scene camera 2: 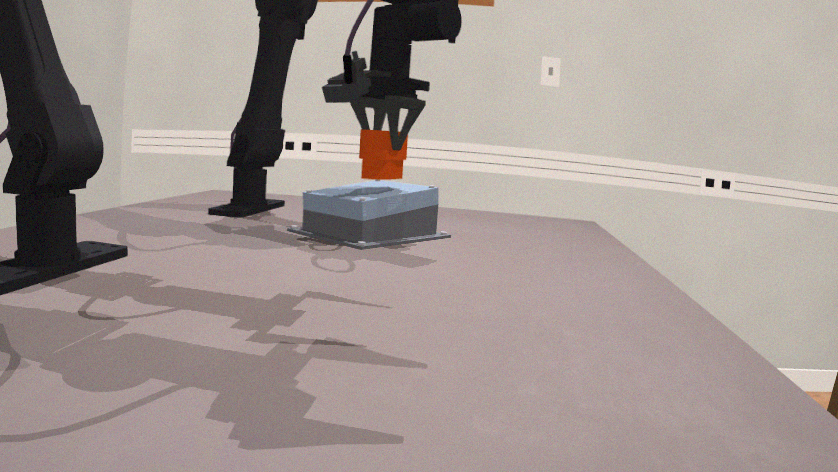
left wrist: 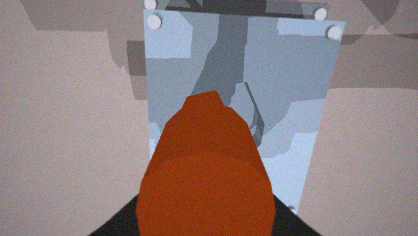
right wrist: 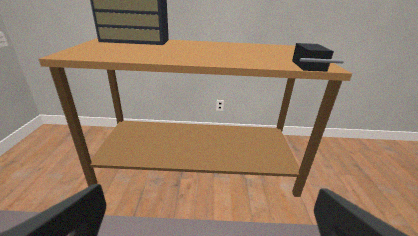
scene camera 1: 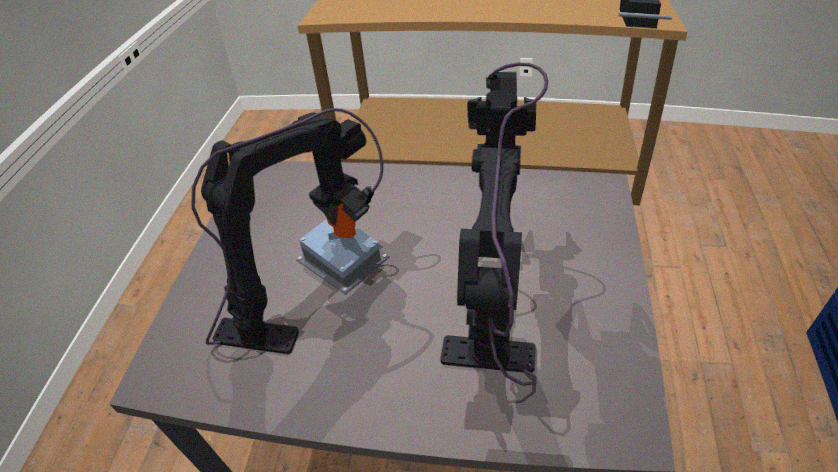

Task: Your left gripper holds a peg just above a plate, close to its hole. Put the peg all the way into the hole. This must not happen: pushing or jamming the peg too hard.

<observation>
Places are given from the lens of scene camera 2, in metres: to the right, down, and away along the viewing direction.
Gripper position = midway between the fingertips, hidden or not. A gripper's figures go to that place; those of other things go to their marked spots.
my left gripper (scene camera 2: 383, 149): -0.05, -0.12, 0.80
orange peg (scene camera 2: 379, 161): -0.05, -0.10, 0.77
plate (scene camera 2: 400, 197): -0.03, -0.05, 0.78
</observation>
